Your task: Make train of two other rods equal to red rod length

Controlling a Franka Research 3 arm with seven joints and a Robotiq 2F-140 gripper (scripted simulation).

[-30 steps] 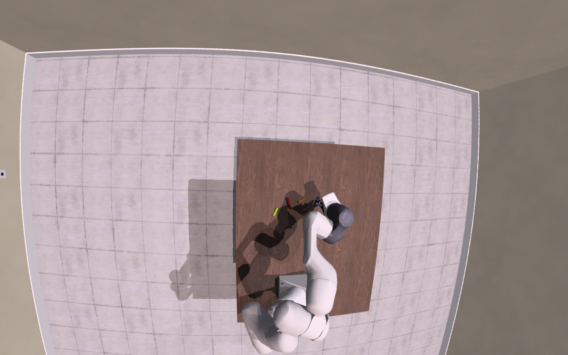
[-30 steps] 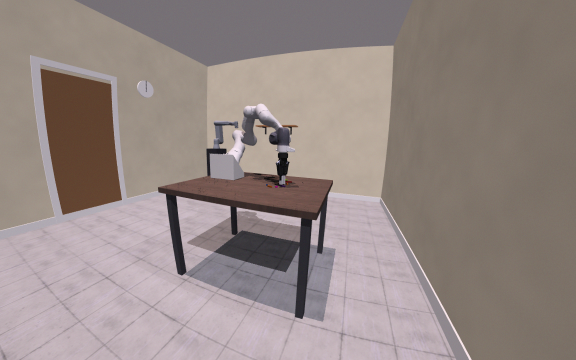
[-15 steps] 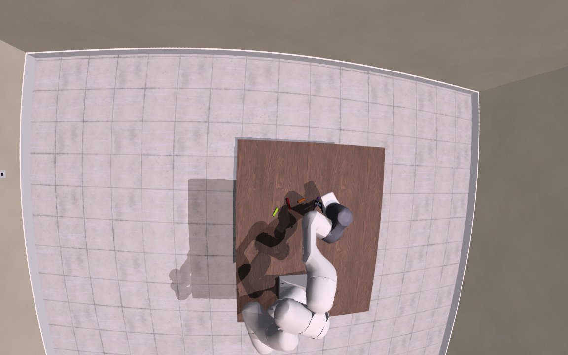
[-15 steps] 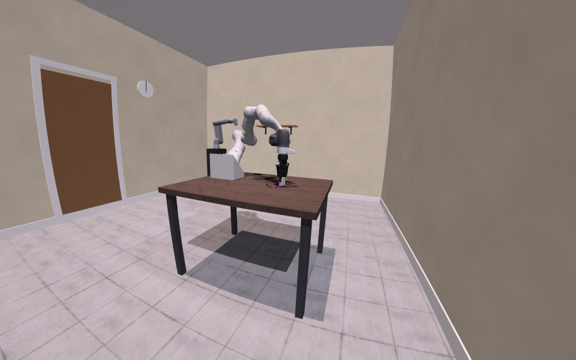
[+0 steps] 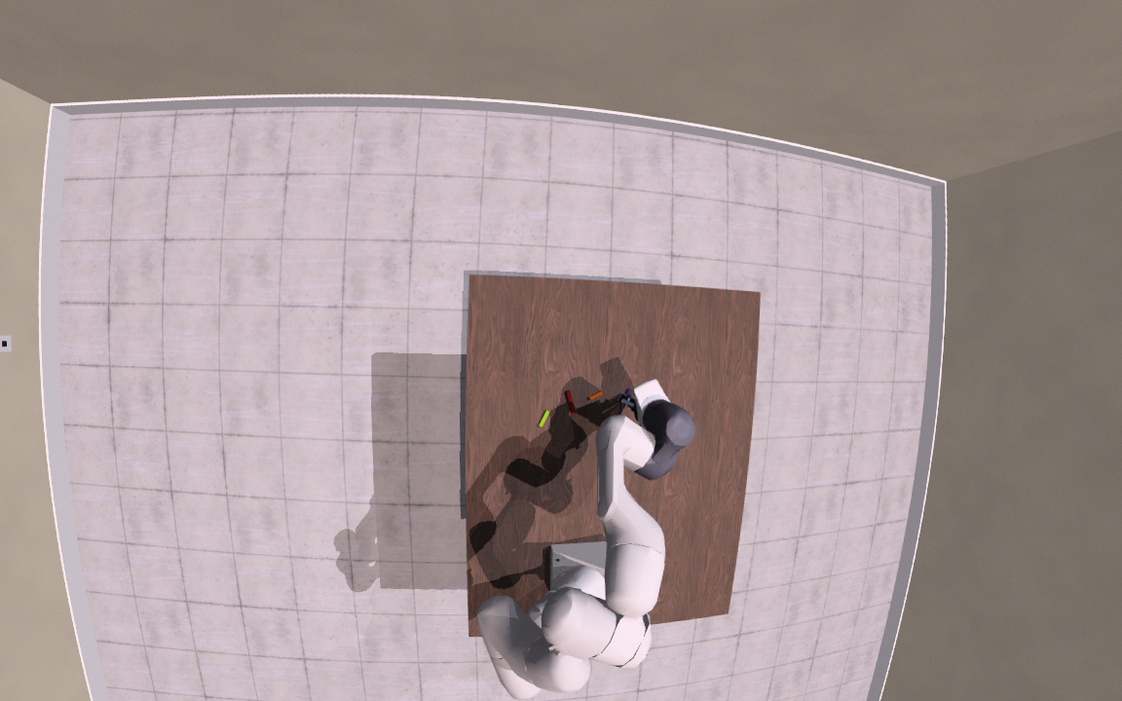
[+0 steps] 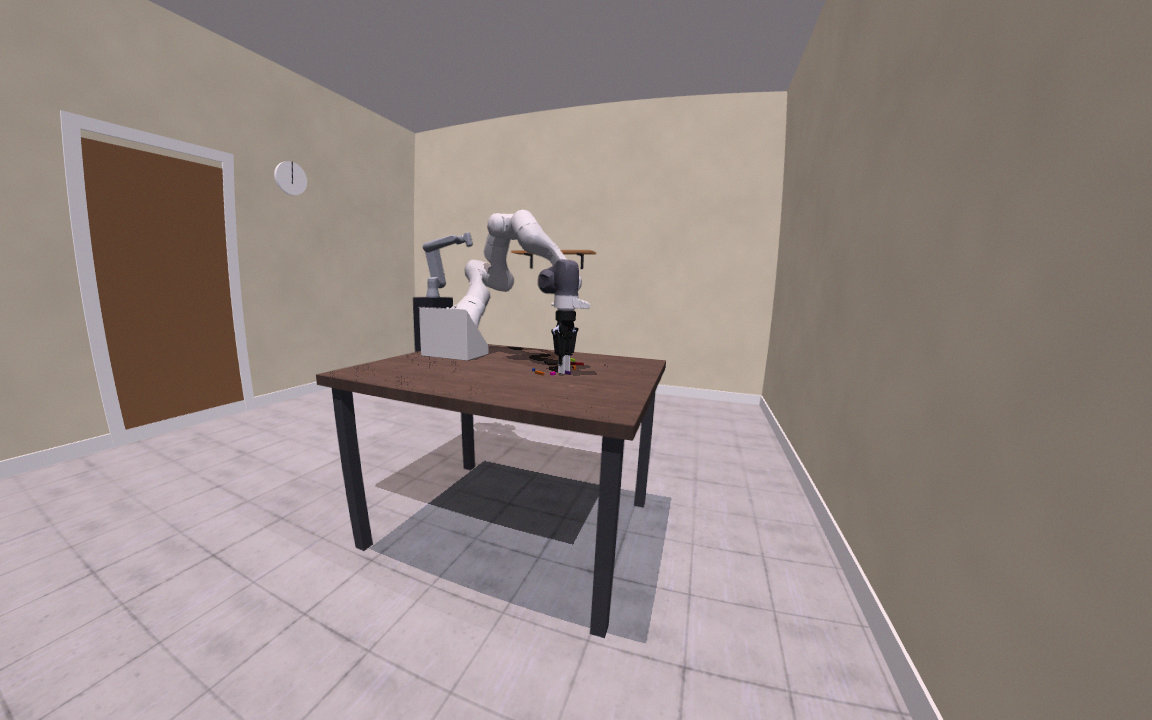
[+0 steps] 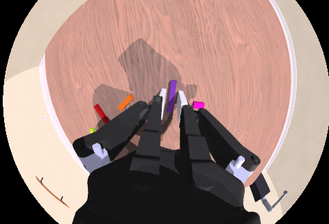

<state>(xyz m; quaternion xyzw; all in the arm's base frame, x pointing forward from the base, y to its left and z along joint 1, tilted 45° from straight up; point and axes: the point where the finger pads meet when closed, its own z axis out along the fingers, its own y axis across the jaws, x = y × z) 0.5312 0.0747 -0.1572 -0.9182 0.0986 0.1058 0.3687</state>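
The purple rod is 3 cm below my hand. From my hand the other things lie so: small blue rod (11 cm behind, 3 cm to the right, 3 cm below); magenta rod (5 cm to the right, 3 cm below, 2 cm behind); red rod (16 cm to the left, 3 cm below, 3 cm behind).
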